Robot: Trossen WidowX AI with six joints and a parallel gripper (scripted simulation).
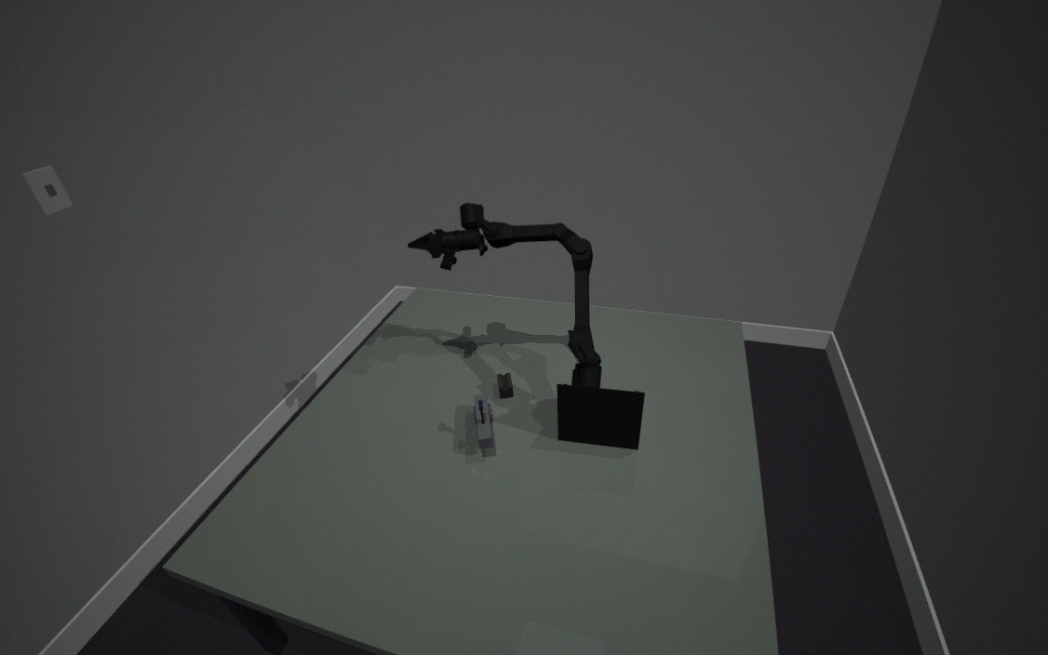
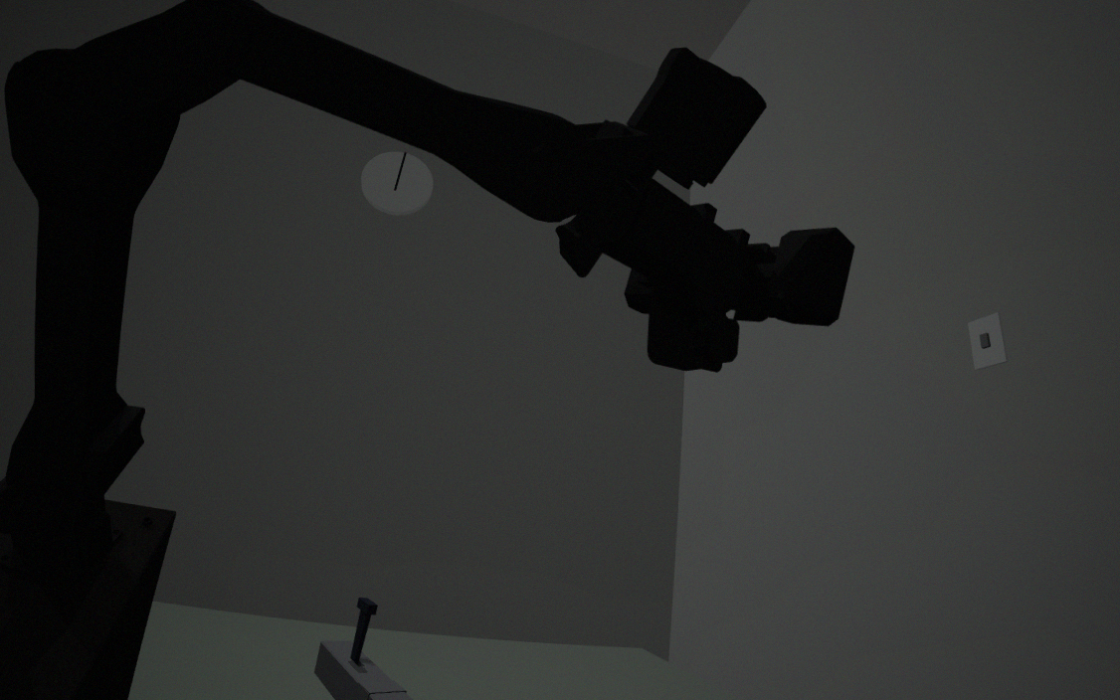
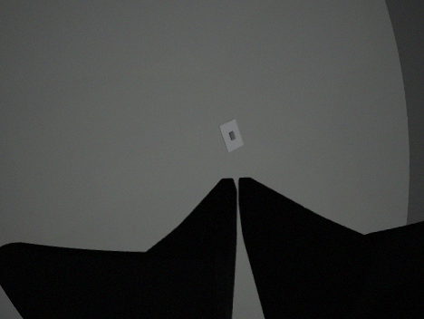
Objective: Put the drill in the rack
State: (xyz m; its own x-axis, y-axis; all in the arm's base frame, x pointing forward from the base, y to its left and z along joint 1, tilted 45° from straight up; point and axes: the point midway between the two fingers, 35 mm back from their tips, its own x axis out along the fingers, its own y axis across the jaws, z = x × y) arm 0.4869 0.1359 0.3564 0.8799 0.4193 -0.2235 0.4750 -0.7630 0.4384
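My gripper tip is 33 cm above the dark key, 32 cm past it and 25 cm to the right of it. From my gripper tip the other things lie so: grey block (39 cm below, 30 cm behind, 23 cm to the left); then drill (38 cm below, 29 cm behind, 21 cm to the left); then dark rack (41 cm below, 29 cm behind, 5 cm to the left).
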